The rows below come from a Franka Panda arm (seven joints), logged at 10 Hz.
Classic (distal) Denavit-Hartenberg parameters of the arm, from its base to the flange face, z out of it. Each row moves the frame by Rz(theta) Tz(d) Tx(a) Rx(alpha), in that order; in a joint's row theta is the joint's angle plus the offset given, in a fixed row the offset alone. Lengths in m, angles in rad.
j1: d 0.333  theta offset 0  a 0  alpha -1.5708
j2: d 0  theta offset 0  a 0  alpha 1.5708
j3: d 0.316  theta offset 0  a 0.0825  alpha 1.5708
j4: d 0  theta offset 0  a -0.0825  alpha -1.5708
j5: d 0.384  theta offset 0  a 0  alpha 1.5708
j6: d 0  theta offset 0  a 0.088  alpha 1.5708
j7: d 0.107  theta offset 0  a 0  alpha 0
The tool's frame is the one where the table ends.
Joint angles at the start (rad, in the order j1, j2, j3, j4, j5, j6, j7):
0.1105, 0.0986, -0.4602, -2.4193, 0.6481, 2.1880, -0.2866
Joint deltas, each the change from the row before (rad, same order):
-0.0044, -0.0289, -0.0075, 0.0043, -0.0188, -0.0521, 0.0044
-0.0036, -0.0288, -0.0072, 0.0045, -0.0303, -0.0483, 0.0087
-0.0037, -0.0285, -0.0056, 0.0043, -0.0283, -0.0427, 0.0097
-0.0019, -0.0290, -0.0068, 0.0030, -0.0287, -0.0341, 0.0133
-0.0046, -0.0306, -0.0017, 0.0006, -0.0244, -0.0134, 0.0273
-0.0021, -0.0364, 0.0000, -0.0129, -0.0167, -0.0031, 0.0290
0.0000, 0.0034, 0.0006, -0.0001, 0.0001, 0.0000, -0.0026
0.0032, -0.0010, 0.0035, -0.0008, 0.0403, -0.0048, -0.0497
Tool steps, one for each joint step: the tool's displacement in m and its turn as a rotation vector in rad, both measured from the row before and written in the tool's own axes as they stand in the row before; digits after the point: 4 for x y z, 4 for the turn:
-0.0051, -0.0034, -0.0102, 0.0178, -0.0253, -0.0124
-0.0055, -0.0031, -0.0102, 0.0055, -0.0247, -0.0150
-0.0057, -0.0031, -0.0101, 0.0035, -0.0198, -0.0133
-0.0057, -0.0025, -0.0102, -0.0004, -0.0125, -0.0093
-0.0047, -0.0027, -0.0110, -0.0028, 0.0069, 0.0054
-0.0072, -0.0025, -0.0073, 0.0027, 0.0090, 0.0099
0.0003, 0.0004, 0.0013, -0.0017, -0.0027, -0.0012
-0.0005, -0.0052, 0.0018, 0.0351, 0.0004, -0.0390

